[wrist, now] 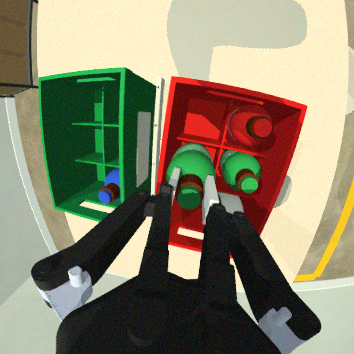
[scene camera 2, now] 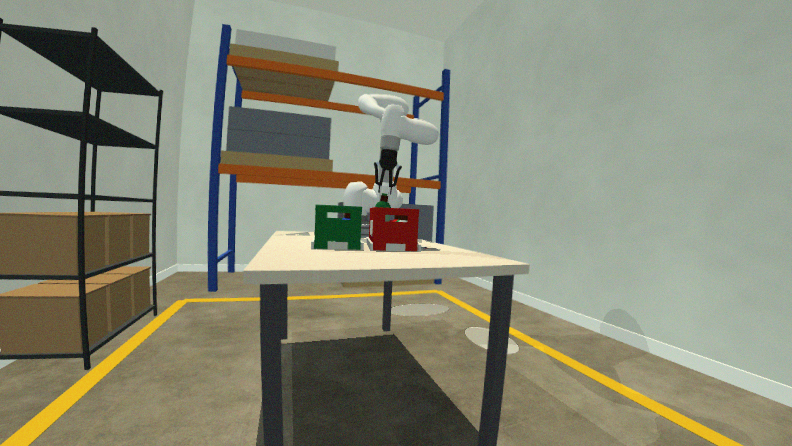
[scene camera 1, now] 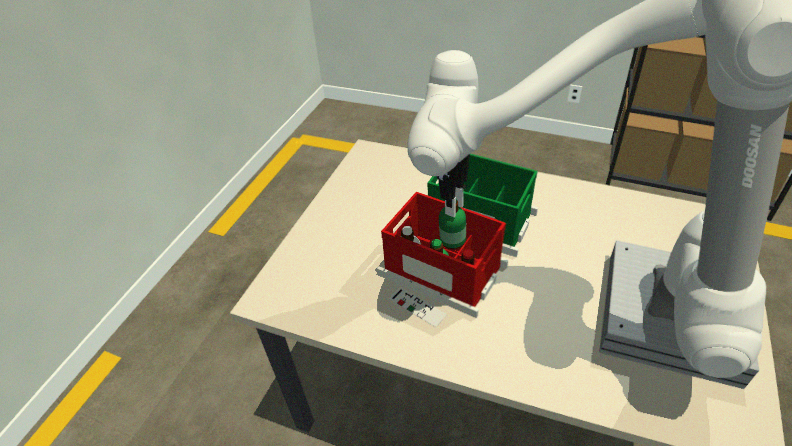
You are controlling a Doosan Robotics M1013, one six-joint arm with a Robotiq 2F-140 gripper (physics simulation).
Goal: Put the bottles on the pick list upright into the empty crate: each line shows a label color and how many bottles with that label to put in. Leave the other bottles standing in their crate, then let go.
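Places are measured from the arm's base along level axes (x right, y ahead, z up), in millimetres.
Where they show: gripper, fingertip midpoint: (wrist: 191,180) (scene camera 2: 383,201) (scene camera 1: 454,209).
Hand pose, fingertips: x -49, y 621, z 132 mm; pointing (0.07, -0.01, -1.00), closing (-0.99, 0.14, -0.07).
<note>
Things, the pixels of their top centre, and the offset from my fingertips.
- pick list, top centre: (scene camera 1: 417,306) dx -184, dy +29, dz -207 mm
- red crate, top centre: (wrist: 218,184) (scene camera 1: 443,226) (scene camera 2: 392,208) dx -38, dy +14, dz -34 mm
- green crate, top centre: (wrist: 76,152) (scene camera 1: 483,176) (scene camera 2: 338,206) dx +205, dy -12, dz -34 mm
- red bottle, top centre: (wrist: 262,127) (scene camera 1: 468,252) dx -91, dy -74, dz -46 mm
- white-capped bottle, top centre: (scene camera 1: 407,229) dx -73, dy +105, dz -46 mm
- blue bottle, top centre: (wrist: 103,197) (scene camera 2: 348,209) dx +165, dy +74, dz -46 mm
The pick list (scene camera 1: 416,308) on the table reads red 1, green 2, white 1. My gripper (scene camera 1: 455,204) (scene camera 2: 386,191) (wrist: 191,180) is shut on the neck of a green bottle (scene camera 1: 453,228) (wrist: 191,162). This bottle is upright, its lower part inside the red crate (scene camera 1: 393,252) (scene camera 2: 394,235), in the middle compartment of the row beside the green crate (scene camera 1: 501,216) (scene camera 2: 338,235) (wrist: 137,95); its base is hidden. In the other row stand a red bottle (scene camera 1: 468,255) (wrist: 257,129), a green bottle (scene camera 1: 436,244) (wrist: 240,167) and a white-capped bottle (scene camera 1: 407,231), partly hidden by a finger in the wrist view.
A blue bottle (scene camera 2: 345,217) (wrist: 109,192) stands in an end compartment of the green crate. The two crates stand close side by side, with white strips at their bases. The arm's base plate (scene camera 1: 637,288) is on the table. Shelf racks stand beyond the table.
</note>
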